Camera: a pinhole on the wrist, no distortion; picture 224 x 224 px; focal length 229.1 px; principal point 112.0 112.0 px. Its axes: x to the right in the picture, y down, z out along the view. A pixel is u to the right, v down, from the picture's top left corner.
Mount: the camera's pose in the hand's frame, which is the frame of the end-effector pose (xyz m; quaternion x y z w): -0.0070 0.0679 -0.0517 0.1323 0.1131 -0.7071 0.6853
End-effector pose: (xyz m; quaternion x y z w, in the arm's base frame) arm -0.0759 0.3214 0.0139 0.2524 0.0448 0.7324 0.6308
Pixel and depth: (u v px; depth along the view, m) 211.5 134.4 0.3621
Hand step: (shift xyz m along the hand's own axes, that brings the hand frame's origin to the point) 0.0127 -0.2046 0.2354
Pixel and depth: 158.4 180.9 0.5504
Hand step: 0.1379 -0.2305 0.4307
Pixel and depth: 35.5 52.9 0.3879
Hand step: -0.1161 0.0607 0.3549
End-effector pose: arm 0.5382 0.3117 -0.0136 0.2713 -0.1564 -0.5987 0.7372
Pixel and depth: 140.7 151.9 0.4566
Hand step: 0.0563 -0.1445 0.3594
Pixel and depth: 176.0 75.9 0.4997
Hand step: -0.1053 -0.2310 0.3683
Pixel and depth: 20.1 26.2 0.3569
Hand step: -0.1483 0.0853 0.3297
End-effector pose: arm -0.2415 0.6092 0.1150 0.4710 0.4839 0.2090 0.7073
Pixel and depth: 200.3 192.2 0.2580
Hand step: 0.0724 -0.1167 0.1586
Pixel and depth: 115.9 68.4 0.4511
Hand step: -0.1074 -0.0903 0.3676
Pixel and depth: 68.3 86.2 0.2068
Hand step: -0.0359 0.0352 0.1556
